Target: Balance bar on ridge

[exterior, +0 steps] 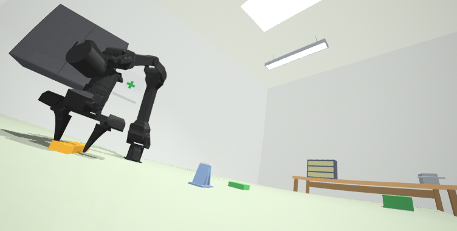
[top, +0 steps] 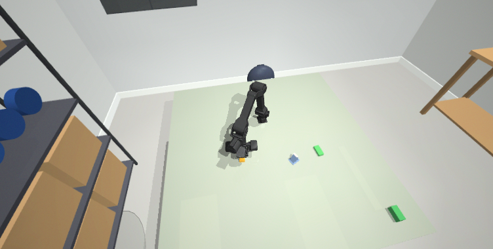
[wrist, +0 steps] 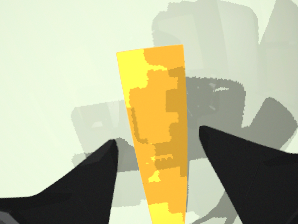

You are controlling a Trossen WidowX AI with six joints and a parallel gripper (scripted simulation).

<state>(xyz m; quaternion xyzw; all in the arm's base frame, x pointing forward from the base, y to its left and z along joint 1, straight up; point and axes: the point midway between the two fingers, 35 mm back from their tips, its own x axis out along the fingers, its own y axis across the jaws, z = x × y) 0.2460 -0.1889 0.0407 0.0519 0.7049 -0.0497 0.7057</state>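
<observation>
Now: the orange bar 3 cm behind my gripper tip.
</observation>
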